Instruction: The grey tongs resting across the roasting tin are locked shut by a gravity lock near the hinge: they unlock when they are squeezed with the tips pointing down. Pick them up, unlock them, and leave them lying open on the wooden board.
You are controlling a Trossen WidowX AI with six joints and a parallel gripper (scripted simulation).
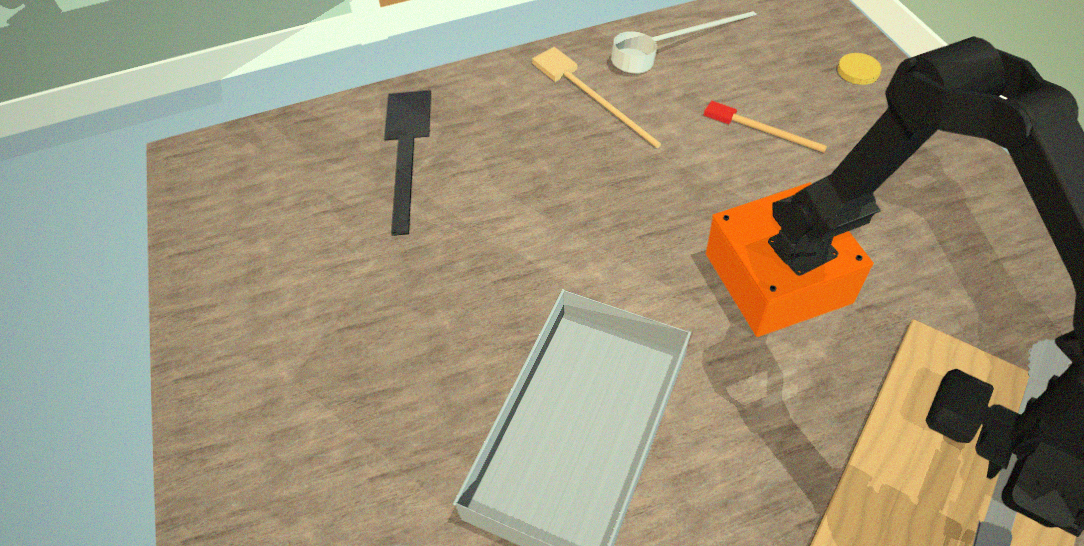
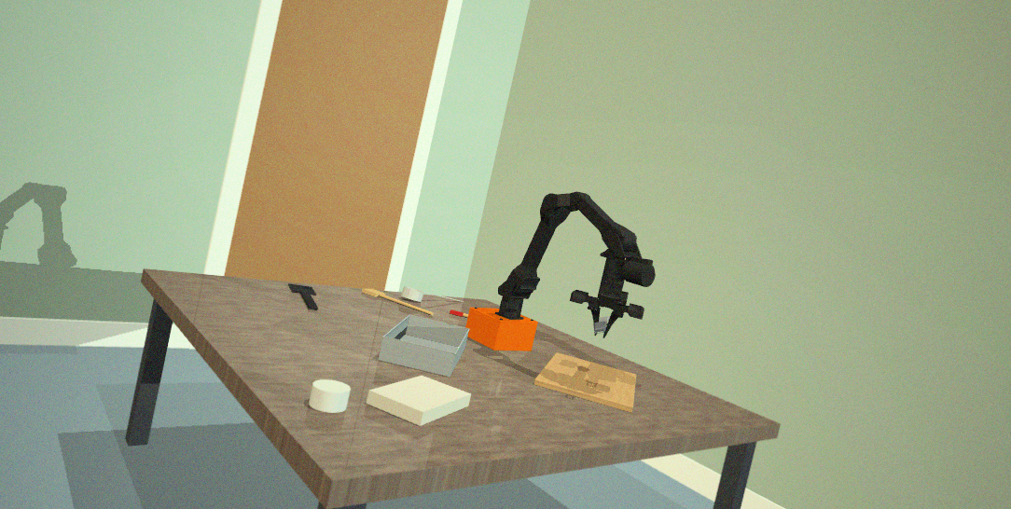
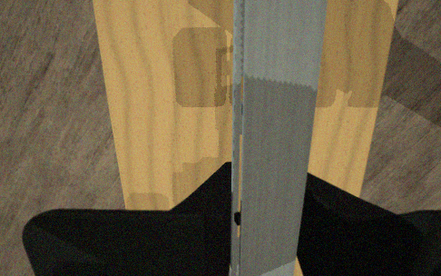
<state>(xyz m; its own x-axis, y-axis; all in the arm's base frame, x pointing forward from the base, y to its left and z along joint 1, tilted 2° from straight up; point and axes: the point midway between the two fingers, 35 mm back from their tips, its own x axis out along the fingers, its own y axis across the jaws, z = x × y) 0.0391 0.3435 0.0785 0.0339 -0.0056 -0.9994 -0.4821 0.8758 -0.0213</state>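
My gripper tip is now 4 cm past the wooden board, 3 cm to the left of it and 13 cm above it. The rest, counted from my gripper tip: cream block: 57 cm ahead, 1 cm to the right, 12 cm below; then roasting tin: 31 cm ahead, 29 cm to the right, 11 cm below; then red-headed spatula: 19 cm behind, 63 cm to the right, 13 cm below.
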